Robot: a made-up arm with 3 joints. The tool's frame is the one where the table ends. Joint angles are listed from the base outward.
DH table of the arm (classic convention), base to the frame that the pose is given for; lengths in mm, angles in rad. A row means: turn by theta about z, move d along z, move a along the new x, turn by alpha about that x. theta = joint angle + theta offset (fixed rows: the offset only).
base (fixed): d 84.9; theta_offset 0; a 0; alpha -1.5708
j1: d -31.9; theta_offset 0; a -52.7; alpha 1.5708
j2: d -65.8; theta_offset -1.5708; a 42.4; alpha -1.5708
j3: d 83.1; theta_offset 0; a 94.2; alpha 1.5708
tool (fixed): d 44.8; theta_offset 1.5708; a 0; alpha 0
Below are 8 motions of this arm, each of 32 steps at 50 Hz.
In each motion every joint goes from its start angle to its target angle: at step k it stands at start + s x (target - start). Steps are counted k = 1, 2, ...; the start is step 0. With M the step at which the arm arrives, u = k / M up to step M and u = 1 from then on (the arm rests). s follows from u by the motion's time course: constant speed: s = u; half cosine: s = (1 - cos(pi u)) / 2; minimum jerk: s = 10 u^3 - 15 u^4 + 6 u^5.
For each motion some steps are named. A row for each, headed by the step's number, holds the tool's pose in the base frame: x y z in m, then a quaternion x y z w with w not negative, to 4 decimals.
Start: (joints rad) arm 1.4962 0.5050 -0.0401
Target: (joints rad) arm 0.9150 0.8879 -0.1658
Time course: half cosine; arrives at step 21
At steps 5, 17, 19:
5: -0.0021 -0.1018 -0.0050 0.1580 0.6201 0.2260 0.7345
17: 0.0505 -0.0536 -0.0004 0.1294 0.3928 0.3987 0.8185
19: 0.0543 -0.0496 0.0019 0.1240 0.3726 0.4124 0.8220

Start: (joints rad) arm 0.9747 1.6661 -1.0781
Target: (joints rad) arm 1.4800 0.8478 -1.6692
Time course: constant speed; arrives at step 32
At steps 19, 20, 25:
19: 0.0292 0.0406 0.1049 -0.1874 0.0805 0.6618 0.7214
20: 0.0290 0.0403 0.1041 -0.1974 0.0888 0.6605 0.7190
25: 0.0273 0.0389 0.0999 -0.2467 0.1307 0.6566 0.7006

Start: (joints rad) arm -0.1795 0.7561 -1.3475
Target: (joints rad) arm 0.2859 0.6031 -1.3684
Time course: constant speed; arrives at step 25
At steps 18, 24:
18: 0.0297 0.0037 0.1163 -0.5763 -0.1420 0.2922 0.7499
24: 0.0340 0.0013 0.1124 -0.5663 -0.0892 0.3107 0.7582

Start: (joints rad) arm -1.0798 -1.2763 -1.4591
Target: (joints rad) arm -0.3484 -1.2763 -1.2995
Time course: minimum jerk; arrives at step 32
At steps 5, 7, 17, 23, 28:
5: -0.0469 -0.1140 0.0688 -0.2364 0.0390 -0.6537 0.7179
7: -0.0479 -0.1142 0.0699 -0.2442 0.0482 -0.6500 0.7180
17: -0.0574 -0.1164 0.0846 -0.3278 0.1510 -0.6030 0.7115
23: -0.0608 -0.1179 0.0961 -0.3756 0.2149 -0.5685 0.6997
28: -0.0614 -0.1185 0.1012 -0.3940 0.2407 -0.5534 0.6932

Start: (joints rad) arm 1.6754 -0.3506 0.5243
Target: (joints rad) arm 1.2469 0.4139 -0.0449
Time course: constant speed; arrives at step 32
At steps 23, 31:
23: -0.0200 -0.1538 0.0229 0.1070 0.6319 0.0407 0.7665
31: 0.0055 -0.1255 0.0073 0.1034 0.5759 0.1644 0.7941

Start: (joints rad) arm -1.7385 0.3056 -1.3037
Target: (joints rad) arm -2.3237 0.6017 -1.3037
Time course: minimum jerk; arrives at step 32
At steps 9, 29, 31, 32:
9: -0.0440 -0.0263 0.1084 -0.4751 -0.6824 -0.3876 0.3980
29: -0.0471 -0.0049 0.0814 -0.4468 -0.7678 -0.4375 0.1392
31: -0.0470 -0.0047 0.0812 -0.4466 -0.7681 -0.4379 0.1371
32: -0.0470 -0.0047 0.0811 -0.4465 -0.7681 -0.4380 0.1370

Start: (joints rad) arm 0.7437 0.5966 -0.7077
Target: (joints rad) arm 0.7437 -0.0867 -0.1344
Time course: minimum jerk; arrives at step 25
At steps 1, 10, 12, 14, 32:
1: 0.0668 -0.0555 0.0634 -0.2083 0.2310 0.3770 0.8724
10: 0.0594 -0.0953 0.0578 -0.1715 0.2989 0.2625 0.9013
12: 0.0522 -0.1130 0.0573 -0.1529 0.3224 0.2060 0.9112
14: 0.0426 -0.1303 0.0581 -0.1329 0.3414 0.1461 0.9189
32: 0.0079 -0.1684 0.0657 -0.0782 0.3649 -0.0159 0.9276

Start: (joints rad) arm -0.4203 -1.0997 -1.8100
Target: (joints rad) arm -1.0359 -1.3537 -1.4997
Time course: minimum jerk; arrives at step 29
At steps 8, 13, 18, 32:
8: -0.0079 -0.0987 0.1008 -0.5477 0.2695 -0.4916 0.6211
13: -0.0225 -0.1048 0.0960 -0.4577 0.2185 -0.5576 0.6571
18: -0.0374 -0.1104 0.0837 -0.3439 0.1525 -0.6197 0.6888
32: -0.0469 -0.1140 0.0672 -0.2347 0.0884 -0.6613 0.7070

